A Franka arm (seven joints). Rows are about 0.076 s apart.
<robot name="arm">
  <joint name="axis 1" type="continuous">
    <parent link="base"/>
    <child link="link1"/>
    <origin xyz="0 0 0.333" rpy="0 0 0"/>
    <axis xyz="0 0 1"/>
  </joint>
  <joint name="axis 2" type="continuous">
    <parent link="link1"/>
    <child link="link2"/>
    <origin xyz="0 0 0" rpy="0 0 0"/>
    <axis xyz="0 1 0"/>
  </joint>
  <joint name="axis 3" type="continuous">
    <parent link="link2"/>
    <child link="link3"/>
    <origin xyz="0 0 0.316" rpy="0 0 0"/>
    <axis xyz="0 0 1"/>
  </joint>
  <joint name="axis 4" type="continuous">
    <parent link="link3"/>
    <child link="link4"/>
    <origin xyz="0.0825 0 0" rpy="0 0 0"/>
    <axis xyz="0 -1 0"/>
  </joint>
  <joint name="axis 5" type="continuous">
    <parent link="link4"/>
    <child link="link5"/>
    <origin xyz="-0.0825 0 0.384" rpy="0 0 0"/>
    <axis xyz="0 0 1"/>
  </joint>
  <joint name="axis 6" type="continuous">
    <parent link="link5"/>
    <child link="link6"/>
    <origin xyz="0 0 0" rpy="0 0 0"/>
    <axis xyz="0 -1 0"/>
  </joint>
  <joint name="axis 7" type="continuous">
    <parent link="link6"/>
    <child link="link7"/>
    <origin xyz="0.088 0 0" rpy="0 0 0"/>
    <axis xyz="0 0 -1"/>
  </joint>
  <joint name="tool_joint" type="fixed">
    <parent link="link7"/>
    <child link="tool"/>
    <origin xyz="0 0 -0.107" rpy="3.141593 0 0"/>
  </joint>
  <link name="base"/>
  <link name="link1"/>
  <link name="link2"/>
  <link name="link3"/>
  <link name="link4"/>
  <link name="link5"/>
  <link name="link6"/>
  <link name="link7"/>
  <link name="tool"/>
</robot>
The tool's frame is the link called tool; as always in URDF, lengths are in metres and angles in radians. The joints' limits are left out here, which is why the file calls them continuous.
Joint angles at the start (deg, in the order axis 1, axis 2, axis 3, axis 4, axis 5, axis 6, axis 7):
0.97 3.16 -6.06 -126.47 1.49 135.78 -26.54
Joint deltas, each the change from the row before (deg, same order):
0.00 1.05 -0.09 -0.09 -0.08 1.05 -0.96
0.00 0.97 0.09 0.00 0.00 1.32 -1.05
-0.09 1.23 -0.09 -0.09 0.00 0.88 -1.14
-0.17 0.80 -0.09 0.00 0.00 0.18 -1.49
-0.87 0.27 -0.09 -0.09 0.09 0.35 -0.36
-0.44 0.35 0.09 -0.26 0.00 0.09 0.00
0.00 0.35 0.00 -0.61 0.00 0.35 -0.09
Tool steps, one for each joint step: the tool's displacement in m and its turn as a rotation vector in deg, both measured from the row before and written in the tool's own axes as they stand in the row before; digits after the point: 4 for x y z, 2 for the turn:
0.0004 0.0013 0.0090 -0.14 -0.16 -0.93
0.0020 0.0001 0.0072 -0.26 0.27 -1.14
-0.0008 0.0016 0.0110 0.05 -0.46 -0.97
-0.0016 0.0020 0.0073 0.19 -0.60 -1.24
-0.0049 0.0079 0.0026 -0.07 -0.04 0.66
-0.0033 0.0021 0.0050 0.21 -0.48 0.35
-0.0030 -0.0016 0.0070 0.27 -0.55 -0.08

